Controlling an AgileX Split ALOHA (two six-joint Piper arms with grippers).
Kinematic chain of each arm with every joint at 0, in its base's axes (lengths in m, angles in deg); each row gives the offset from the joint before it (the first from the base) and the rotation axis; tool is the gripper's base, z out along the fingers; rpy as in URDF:
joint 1: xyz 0 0 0.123 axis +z
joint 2: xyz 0 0 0 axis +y
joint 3: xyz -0.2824 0 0.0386 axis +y
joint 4: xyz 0.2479 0 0.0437 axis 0.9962 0 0.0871
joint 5: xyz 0 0 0 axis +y
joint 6: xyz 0.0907 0 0.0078 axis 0.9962 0 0.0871
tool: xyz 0 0 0 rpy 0 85 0
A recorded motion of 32 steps. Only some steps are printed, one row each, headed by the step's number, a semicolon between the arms.
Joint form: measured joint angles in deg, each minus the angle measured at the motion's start. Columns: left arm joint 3, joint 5, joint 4, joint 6, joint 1, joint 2; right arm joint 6, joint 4, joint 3, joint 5, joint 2, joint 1.
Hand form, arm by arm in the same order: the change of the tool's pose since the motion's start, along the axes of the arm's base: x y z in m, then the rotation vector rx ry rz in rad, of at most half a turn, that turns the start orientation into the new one. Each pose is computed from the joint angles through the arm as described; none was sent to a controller.
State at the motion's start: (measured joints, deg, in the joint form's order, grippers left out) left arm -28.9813 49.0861 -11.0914 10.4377 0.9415 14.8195; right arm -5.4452 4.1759 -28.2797 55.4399 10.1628 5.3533
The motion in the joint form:
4: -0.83 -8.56 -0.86 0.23 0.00 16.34; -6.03 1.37 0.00 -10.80 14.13 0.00
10: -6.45 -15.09 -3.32 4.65 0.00 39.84; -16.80 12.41 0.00 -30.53 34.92 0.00
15: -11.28 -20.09 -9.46 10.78 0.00 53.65; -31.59 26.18 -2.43 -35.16 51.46 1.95
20: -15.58 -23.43 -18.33 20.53 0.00 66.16; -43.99 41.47 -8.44 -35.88 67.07 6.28
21: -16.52 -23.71 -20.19 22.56 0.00 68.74; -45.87 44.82 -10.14 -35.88 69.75 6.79
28: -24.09 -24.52 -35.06 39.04 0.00 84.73; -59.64 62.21 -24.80 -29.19 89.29 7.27
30: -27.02 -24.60 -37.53 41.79 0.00 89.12; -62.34 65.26 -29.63 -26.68 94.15 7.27
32: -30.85 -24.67 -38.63 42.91 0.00 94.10; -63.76 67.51 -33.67 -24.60 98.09 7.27
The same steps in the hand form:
4: 0.0549 0.0019 -0.0047 -0.0193 0.1234 0.0241; 0.0487 0.0053 0.0015 -0.0645 0.0462 0.0498
10: 0.1326 0.0027 -0.0224 -0.0021 0.3142 0.0056; 0.1224 0.0170 -0.0134 -0.0296 0.0529 0.0896
15: 0.1832 0.0007 -0.0395 -0.0231 0.3706 -0.0187; 0.1690 0.0332 -0.0428 -0.0202 0.1860 0.1808
20: 0.2264 -0.0024 -0.0674 -0.0414 0.4281 -0.0618; 0.2129 0.0637 -0.0689 0.0434 0.3035 0.2741
21: 0.2346 -0.0032 -0.0746 -0.0463 0.4446 -0.0715; 0.2225 0.0693 -0.0717 0.0695 0.3144 0.2763
28: 0.2871 -0.0094 -0.1203 -0.0840 0.5038 -0.1499; 0.2944 0.1019 -0.1010 0.2089 0.3974 0.3668
30: 0.3028 -0.0102 -0.1330 -0.0903 0.5134 -0.1610; 0.3147 0.1106 -0.1075 0.2439 0.3993 0.4031
32: 0.3212 -0.0103 -0.1475 -0.0950 0.5262 -0.1638; 0.3311 0.1177 -0.1134 0.2792 0.4012 0.4270

